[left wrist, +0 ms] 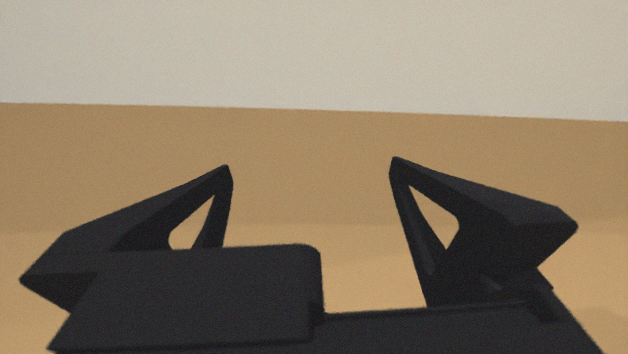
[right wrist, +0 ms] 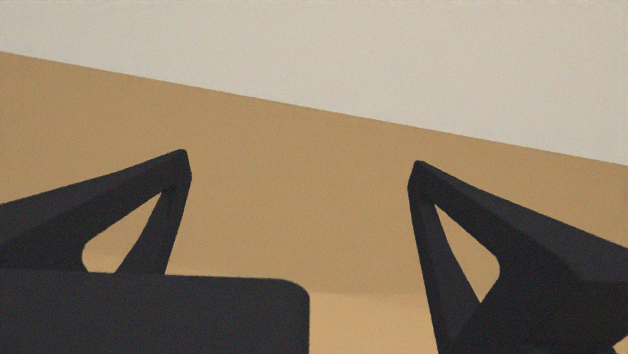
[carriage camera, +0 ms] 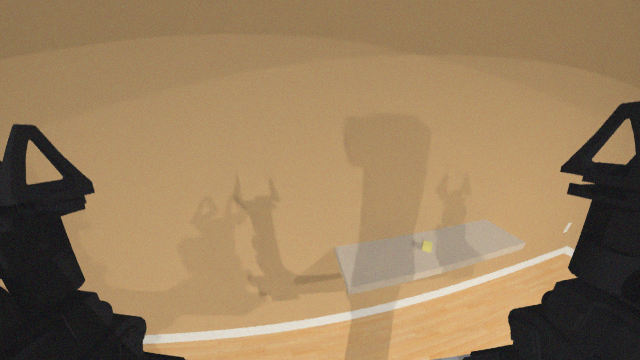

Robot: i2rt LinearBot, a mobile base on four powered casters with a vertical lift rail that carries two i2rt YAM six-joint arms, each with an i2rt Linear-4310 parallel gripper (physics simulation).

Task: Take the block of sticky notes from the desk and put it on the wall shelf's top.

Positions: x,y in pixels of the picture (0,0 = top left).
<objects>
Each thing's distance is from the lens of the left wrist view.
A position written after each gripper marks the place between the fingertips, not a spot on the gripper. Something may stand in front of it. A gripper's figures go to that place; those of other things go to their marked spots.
left gripper (left wrist: 311,169): 0.13 m
pale ceiling (left wrist: 538,66): 1.71 m
</objects>
